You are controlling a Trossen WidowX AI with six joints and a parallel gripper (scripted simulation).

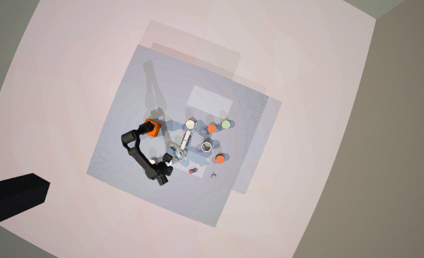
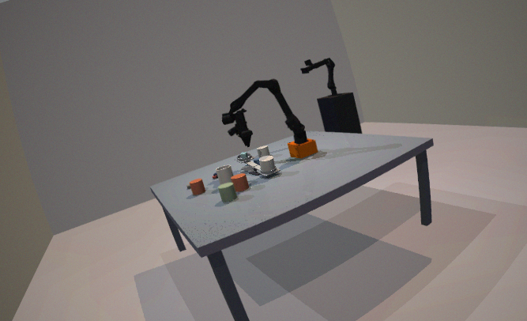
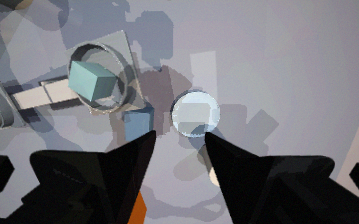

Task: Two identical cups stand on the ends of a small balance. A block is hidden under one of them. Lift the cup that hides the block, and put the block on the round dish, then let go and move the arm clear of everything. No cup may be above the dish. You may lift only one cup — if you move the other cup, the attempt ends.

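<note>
Now: gripper tip 7 cm short of the green block, 9 cm to the right of it and 3 cm above it. Round my gripper tip: cup: 12 cm behind, 10 cm to the right, 8 cm below; blue block: 2 cm behind, 8 cm to the left, 9 cm below; round pale dish: 2 cm behind, 3 cm to the right, 11 cm below.
</note>
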